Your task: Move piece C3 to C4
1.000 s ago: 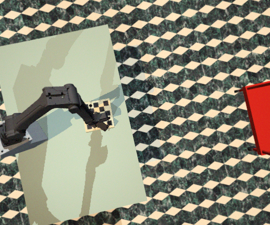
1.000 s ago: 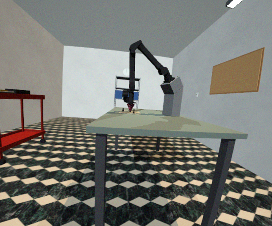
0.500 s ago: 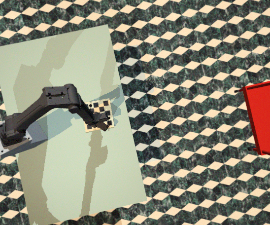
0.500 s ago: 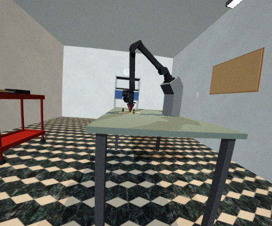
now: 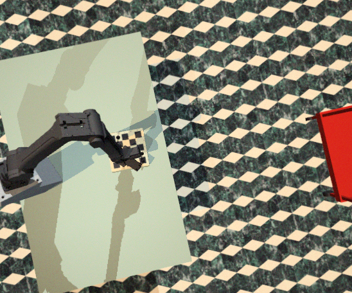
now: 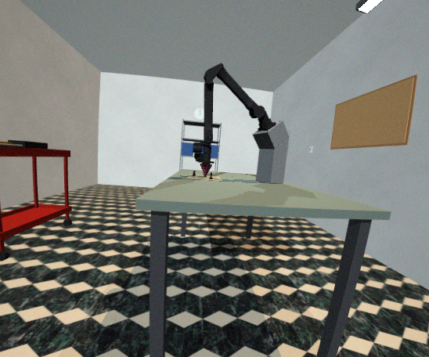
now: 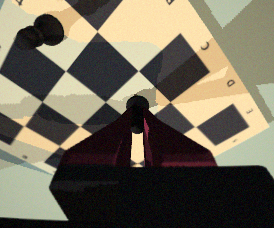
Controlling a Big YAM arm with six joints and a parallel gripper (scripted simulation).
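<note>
My hand is 3 cm to the right of the small chessboard, 2 cm above it and 1 cm short of it.
</note>
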